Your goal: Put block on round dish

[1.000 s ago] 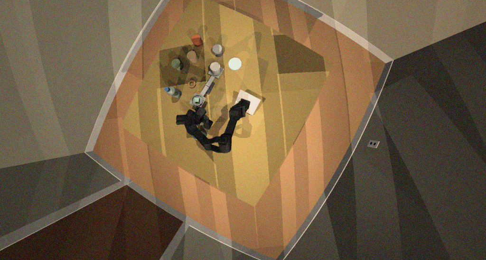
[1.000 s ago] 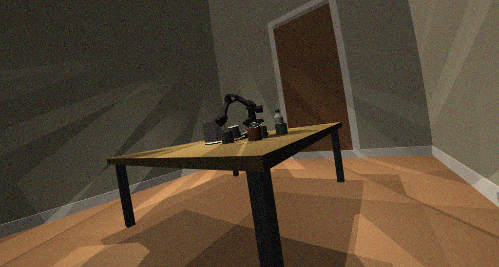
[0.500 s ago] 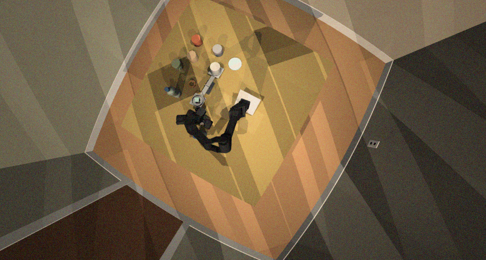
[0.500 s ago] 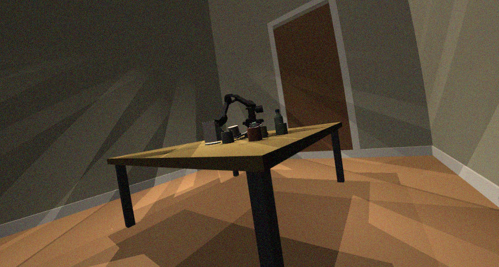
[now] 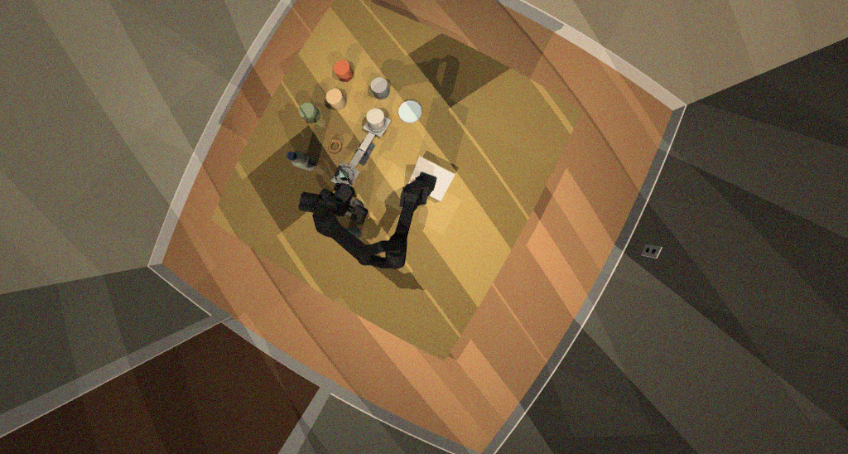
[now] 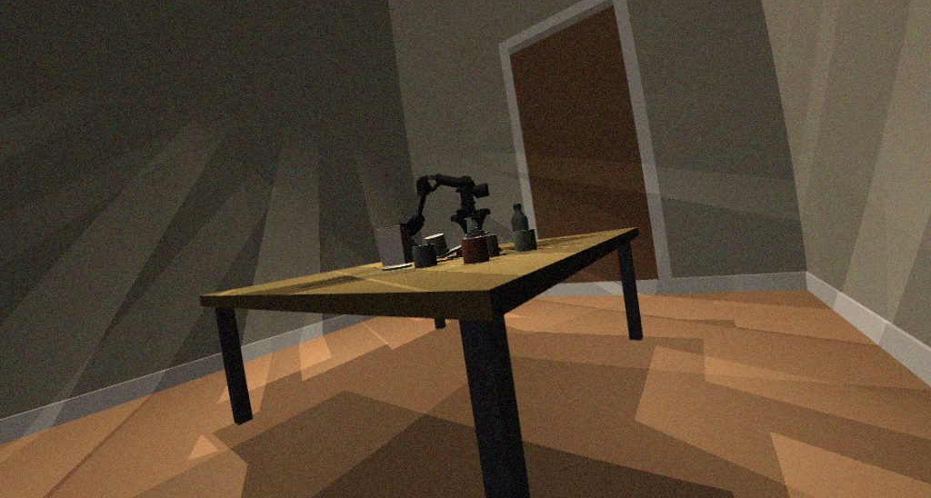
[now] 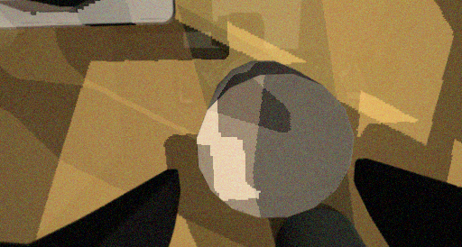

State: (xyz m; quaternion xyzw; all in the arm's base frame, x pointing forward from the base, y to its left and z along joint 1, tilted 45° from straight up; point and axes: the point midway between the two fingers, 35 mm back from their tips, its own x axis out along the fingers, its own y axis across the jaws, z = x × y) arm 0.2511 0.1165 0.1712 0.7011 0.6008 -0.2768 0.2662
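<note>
Now: the cup 20 mm to the left of my gripper tip and 50 mm below it. Round my gripper tip: red cylinder: 260 mm ahead, 540 mm to the right, 50 mm below; then round light-blue dish: 70 mm behind, 470 mm to the right, 80 mm below.
</note>
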